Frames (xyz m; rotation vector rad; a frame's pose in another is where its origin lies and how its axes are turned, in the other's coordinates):
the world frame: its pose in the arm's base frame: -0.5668 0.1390 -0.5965 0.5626 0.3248 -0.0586
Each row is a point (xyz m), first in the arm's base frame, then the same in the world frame.
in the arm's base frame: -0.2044 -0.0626 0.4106
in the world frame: 0.0161 0.3993 1.0132
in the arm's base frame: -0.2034 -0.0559 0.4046
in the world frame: 0.0192 0.4020 1.0051
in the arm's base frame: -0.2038 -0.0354 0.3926
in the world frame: 0.0234 0.4131 0.9845
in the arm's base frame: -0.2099 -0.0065 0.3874
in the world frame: 0.0202 0.4340 0.9633
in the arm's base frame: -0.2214 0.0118 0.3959
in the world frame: 0.0072 0.4522 0.9570
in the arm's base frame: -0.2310 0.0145 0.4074
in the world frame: -0.0054 0.4590 0.9620
